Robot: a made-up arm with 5 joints. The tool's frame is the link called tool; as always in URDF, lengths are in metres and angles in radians. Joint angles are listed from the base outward.
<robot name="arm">
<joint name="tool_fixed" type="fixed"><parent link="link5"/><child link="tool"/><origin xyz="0.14 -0.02 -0.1" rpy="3.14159 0 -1.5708"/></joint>
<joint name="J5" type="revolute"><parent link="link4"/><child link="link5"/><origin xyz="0.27 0.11 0.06" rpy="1.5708 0 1.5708"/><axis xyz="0 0 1"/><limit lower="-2.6" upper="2.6"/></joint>
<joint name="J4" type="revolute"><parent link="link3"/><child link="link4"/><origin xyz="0.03 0.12 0.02" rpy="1.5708 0 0"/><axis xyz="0 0 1"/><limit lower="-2.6" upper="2.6"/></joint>
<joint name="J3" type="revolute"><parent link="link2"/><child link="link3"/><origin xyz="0.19 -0.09 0.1" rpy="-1.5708 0 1.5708"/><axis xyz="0 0 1"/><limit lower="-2.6" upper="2.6"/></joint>
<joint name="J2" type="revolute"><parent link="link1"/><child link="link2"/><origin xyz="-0.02 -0.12 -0.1" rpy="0 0 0"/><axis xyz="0 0 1"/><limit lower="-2.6" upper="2.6"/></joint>
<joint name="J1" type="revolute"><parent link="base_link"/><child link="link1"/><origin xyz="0 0 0.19" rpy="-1.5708 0 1.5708"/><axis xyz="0 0 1"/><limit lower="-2.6" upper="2.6"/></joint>
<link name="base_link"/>
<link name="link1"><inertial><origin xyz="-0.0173 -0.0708 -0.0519"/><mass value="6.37"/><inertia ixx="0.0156" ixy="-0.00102" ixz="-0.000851" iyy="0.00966" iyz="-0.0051" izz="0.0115"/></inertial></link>
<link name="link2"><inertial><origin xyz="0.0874 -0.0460 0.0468"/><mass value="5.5"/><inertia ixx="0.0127" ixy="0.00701" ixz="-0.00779" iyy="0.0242" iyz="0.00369" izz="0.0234"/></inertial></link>
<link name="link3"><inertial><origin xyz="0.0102 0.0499 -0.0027"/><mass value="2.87"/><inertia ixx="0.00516" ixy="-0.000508" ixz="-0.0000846" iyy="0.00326" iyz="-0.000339" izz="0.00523"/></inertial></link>
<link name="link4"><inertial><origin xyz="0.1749 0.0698 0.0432"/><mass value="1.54"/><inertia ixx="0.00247" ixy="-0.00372" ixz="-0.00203" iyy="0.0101" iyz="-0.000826" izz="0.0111"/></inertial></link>
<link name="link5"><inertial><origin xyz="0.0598 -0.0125 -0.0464"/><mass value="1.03"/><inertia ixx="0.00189" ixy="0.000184" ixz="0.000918" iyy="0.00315" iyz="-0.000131" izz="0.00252"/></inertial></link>
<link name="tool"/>
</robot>
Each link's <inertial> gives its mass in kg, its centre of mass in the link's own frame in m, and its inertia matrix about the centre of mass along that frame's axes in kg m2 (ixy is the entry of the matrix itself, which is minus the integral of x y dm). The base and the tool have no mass. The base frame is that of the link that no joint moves.
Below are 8 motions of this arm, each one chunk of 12 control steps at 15 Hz.
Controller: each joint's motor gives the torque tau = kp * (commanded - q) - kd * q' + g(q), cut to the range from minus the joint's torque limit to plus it. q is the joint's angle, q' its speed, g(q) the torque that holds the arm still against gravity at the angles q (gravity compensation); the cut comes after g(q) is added. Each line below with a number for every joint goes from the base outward.
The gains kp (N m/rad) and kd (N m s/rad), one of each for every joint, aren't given. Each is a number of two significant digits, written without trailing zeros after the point. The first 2 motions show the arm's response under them.
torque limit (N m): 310 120 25 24 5.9
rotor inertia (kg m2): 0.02 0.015 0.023 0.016 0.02
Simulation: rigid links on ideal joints. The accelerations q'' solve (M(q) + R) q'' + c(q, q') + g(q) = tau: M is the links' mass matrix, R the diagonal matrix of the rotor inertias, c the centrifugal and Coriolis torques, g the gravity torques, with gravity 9.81 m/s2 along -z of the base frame. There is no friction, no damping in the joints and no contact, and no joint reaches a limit. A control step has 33 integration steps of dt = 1/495 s. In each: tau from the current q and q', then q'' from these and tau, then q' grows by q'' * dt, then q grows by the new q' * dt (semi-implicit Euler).
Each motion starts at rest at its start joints. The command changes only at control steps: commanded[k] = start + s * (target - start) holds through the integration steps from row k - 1 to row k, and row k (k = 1, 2, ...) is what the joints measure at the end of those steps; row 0 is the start. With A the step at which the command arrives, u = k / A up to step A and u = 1 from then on. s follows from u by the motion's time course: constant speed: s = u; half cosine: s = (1 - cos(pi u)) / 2; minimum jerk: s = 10 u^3 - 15 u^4 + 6 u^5; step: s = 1 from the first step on.
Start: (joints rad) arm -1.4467 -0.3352 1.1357 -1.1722 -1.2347
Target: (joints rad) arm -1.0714 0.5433 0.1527 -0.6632 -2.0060
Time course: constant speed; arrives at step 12
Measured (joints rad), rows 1 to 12:
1: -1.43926 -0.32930 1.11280 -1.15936 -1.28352
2: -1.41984 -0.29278 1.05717 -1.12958 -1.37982
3: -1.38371 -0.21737 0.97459 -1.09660 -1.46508
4: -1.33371 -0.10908 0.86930 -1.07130 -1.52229
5: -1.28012 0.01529 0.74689 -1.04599 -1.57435
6: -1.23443 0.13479 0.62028 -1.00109 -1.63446
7: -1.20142 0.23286 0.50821 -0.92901 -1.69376
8: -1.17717 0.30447 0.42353 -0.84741 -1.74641
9: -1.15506 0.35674 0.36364 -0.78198 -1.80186
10: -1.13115 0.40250 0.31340 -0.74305 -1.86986
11: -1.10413 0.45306 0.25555 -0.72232 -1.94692
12: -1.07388 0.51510 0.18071 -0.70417 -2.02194
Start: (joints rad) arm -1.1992 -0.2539 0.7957 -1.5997 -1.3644
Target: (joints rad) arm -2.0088 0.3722 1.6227 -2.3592 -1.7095
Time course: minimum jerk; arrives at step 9
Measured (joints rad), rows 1 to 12:
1: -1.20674 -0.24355 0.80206 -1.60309 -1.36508
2: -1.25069 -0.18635 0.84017 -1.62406 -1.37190
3: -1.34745 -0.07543 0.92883 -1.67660 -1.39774
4: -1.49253 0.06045 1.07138 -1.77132 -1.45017
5: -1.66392 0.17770 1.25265 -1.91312 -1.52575
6: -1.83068 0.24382 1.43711 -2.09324 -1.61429
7: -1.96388 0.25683 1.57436 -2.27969 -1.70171
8: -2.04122 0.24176 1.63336 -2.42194 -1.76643
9: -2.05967 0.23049 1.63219 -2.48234 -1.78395
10: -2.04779 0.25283 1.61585 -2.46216 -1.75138
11: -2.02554 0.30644 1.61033 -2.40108 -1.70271
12: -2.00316 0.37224 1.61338 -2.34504 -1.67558
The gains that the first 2 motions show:
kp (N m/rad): 260 75 40 27 8.9
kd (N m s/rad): 7.9 2.9 1.4 1.6 0.25
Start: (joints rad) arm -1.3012 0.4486 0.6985 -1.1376 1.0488
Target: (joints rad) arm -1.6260 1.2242 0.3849 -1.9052 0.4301
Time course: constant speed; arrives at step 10
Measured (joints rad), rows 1 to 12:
1: -1.33897 0.49846 0.69382 -1.17824 1.00510
2: -1.37491 0.56589 0.66477 -1.25283 0.91506
3: -1.40402 0.64856 0.62441 -1.34440 0.83598
4: -1.43200 0.74009 0.57982 -1.43237 0.78578
5: -1.46159 0.83153 0.53628 -1.50684 0.74294
6: -1.49272 0.91830 0.49990 -1.57187 0.68634
7: -1.52490 0.99929 0.47033 -1.63667 0.61560
8: -1.55786 1.07533 0.44268 -1.70786 0.54400
9: -1.59127 1.14836 0.41383 -1.78688 0.48090
10: -1.62477 1.22046 0.38385 -1.87077 0.42419
11: -1.62245 1.24690 0.37179 -1.90871 0.41136
12: -1.62185 1.24683 0.37595 -1.89939 0.43289

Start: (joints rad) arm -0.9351 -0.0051 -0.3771 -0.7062 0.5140
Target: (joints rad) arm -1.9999 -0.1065 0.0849 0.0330 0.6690
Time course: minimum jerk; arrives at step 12
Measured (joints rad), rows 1 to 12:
1: -0.93925 -0.00297 -0.37625 -0.70496 0.51480
2: -0.96573 0.00714 -0.36976 -0.69378 0.51991
3: -1.03161 0.01791 -0.34931 -0.65471 0.53233
4: -1.14241 0.01485 -0.30882 -0.58047 0.55149
5: -1.29109 -0.01006 -0.24698 -0.48332 0.57475
6: -1.46197 -0.05251 -0.16611 -0.38252 0.59909
7: -1.63537 -0.10037 -0.07356 -0.28843 0.62118
8: -1.79132 -0.14134 0.01675 -0.19958 0.63830
9: -1.91262 -0.16661 0.08806 -0.11221 0.64909
10: -1.98794 -0.17186 0.12719 -0.03070 0.65387
11: -2.01602 -0.15811 0.13074 0.03091 0.65554
12: -2.01029 -0.13067 0.10938 0.05974 0.65863

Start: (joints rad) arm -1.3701 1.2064 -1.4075 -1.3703 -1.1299
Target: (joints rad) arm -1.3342 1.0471 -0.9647 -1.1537 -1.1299
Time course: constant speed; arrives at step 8
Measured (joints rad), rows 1 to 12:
1: -1.36581 1.19018 -1.36795 -1.35234 -1.12312
2: -1.36167 1.16645 -1.30357 -1.32348 -1.12123
3: -1.35717 1.14566 -1.24311 -1.29658 -1.12828
4: -1.35239 1.12745 -1.18731 -1.27130 -1.13360
5: -1.34764 1.10920 -1.13207 -1.24472 -1.13224
6: -1.34302 1.09004 -1.07697 -1.21661 -1.12846
7: -1.33854 1.07015 -1.02232 -1.18817 -1.12683
8: -1.33411 1.04990 -0.96763 -1.16039 -1.12757
9: -1.33428 1.04457 -0.94239 -1.15296 -1.13559
10: -1.33386 1.04803 -0.94907 -1.15849 -1.14202
11: -1.33379 1.04958 -0.96247 -1.15874 -1.13624
12: -1.33418 1.04775 -0.96966 -1.15364 -1.12561

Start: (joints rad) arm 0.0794 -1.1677 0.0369 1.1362 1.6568
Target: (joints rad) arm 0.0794 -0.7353 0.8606 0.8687 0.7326
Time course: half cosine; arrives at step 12
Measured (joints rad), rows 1 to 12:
1: 0.07870 -1.16286 0.04956 1.13219 1.64640
2: 0.07738 -1.14647 0.08959 1.11981 1.60659
3: 0.07661 -1.11632 0.15524 1.09997 1.53044
4: 0.07693 -1.07299 0.24013 1.07485 1.42668
5: 0.07817 -1.01964 0.33886 1.04586 1.30853
6: 0.07970 -0.96103 0.44524 1.01402 1.18566
7: 0.08094 -0.90218 0.55214 0.98076 1.06416
8: 0.08170 -0.84740 0.65231 0.94820 0.95013
9: 0.08218 -0.80002 0.73893 0.91894 0.85126
10: 0.08267 -0.76265 0.80597 0.89540 0.77534
11: 0.08331 -0.73750 0.84866 0.87938 0.72837
12: 0.08394 -0.72650 0.86387 0.87188 0.71374

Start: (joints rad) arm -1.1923 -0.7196 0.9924 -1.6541 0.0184
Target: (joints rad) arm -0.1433 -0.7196 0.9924 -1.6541 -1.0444
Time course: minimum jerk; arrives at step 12
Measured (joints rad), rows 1 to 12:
1: -1.18875 -0.72292 0.99332 -1.65403 0.01515
2: -1.16623 -0.74125 0.99969 -1.65467 -0.00935
3: -1.11043 -0.77490 1.01600 -1.66015 -0.08378
4: -1.01473 -0.81266 1.03866 -1.67284 -0.21968
5: -0.88089 -0.83939 1.05847 -1.69114 -0.39820
6: -0.71793 -0.84179 1.06693 -1.71207 -0.58430
7: -0.54070 -0.81241 1.06024 -1.73102 -0.74845
8: -0.36824 -0.75230 1.03883 -1.73951 -0.87611
9: -0.22147 -0.67185 1.00455 -1.72751 -0.96249
10: -0.11864 -0.58981 0.96049 -1.69012 -1.00551
11: -0.06881 -0.53048 0.91543 -1.63305 -1.00735
12: -0.06516 -0.51729 0.88755 -1.57554 -0.98354

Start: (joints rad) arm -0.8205 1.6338 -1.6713 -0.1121 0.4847
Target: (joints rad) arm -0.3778 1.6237 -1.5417 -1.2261 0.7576
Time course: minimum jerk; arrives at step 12
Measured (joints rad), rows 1 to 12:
1: -0.81839 1.63329 -1.67072 -0.11366 0.48518
2: -0.80564 1.63067 -1.66718 -0.12587 0.48927
3: -0.77646 1.62670 -1.65935 -0.16618 0.50349
4: -0.73006 1.62335 -1.64907 -0.25117 0.53223
5: -0.66981 1.62141 -1.64006 -0.38648 0.57448
6: -0.60206 1.61990 -1.63313 -0.56293 0.62519
7: -0.53439 1.61786 -1.62309 -0.75919 0.67753
8: -0.47381 1.61684 -1.60246 -0.94833 0.72331
9: -0.42558 1.62072 -1.57067 -1.10548 0.75399
10: -0.39305 1.63130 -1.53795 -1.21414 0.76525
11: -0.37695 1.64424 -1.51648 -1.26869 0.76107
12: -0.37339 1.65132 -1.51115 -1.27582 0.75136

